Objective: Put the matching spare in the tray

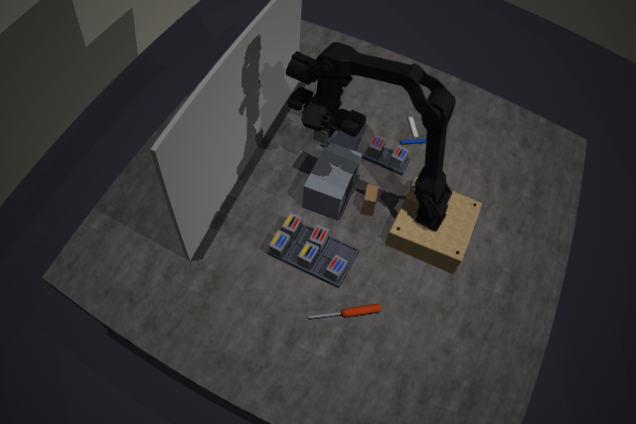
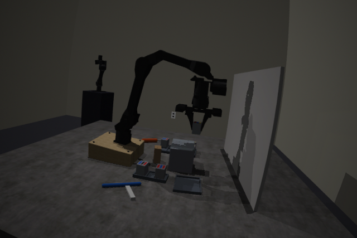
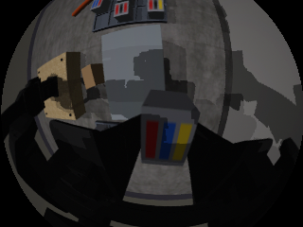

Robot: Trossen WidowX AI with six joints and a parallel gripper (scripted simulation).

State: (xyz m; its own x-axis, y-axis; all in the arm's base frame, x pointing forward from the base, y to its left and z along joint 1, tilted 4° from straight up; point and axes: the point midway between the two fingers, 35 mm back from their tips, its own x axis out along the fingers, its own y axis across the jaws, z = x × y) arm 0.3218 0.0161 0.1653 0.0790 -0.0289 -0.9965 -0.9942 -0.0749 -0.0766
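My gripper tip is now 20 mm short of the dark tray, 160 mm to the left of it and 170 mm above it. Round my gripper tip: blue rod: 180 mm behind, 280 mm to the right, 170 mm below; then tall grey panel: 190 mm ahead, 80 mm to the left, 50 mm above; then white bar: 140 mm behind, 320 mm to the right, 170 mm below.
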